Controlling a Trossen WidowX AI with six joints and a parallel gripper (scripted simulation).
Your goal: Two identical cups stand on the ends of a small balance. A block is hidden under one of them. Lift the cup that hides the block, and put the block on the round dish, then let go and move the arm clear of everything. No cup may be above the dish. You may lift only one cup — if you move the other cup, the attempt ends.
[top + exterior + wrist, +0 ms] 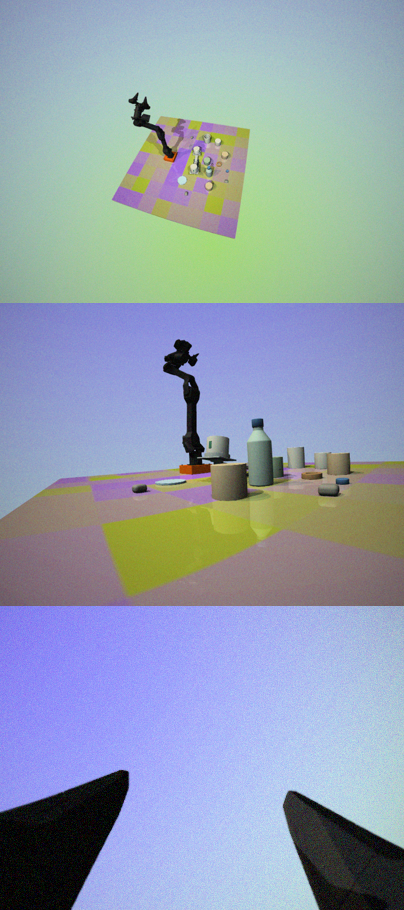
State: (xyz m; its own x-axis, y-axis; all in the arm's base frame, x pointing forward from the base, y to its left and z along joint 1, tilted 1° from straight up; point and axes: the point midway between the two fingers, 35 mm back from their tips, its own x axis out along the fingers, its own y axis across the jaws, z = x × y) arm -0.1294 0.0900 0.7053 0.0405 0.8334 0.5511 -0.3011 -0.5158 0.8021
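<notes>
The block is 410 mm ahead of my gripper tip, 20 mm to the right of it and 720 mm below it. Round my gripper tip: pale blue round dish: 330 mm ahead, 380 mm to the right, 760 mm below; then grey bottle: 600 mm ahead, 260 mm to the right, 650 mm below; then balance: 430 mm ahead, 150 mm to the right, 720 mm below.
</notes>
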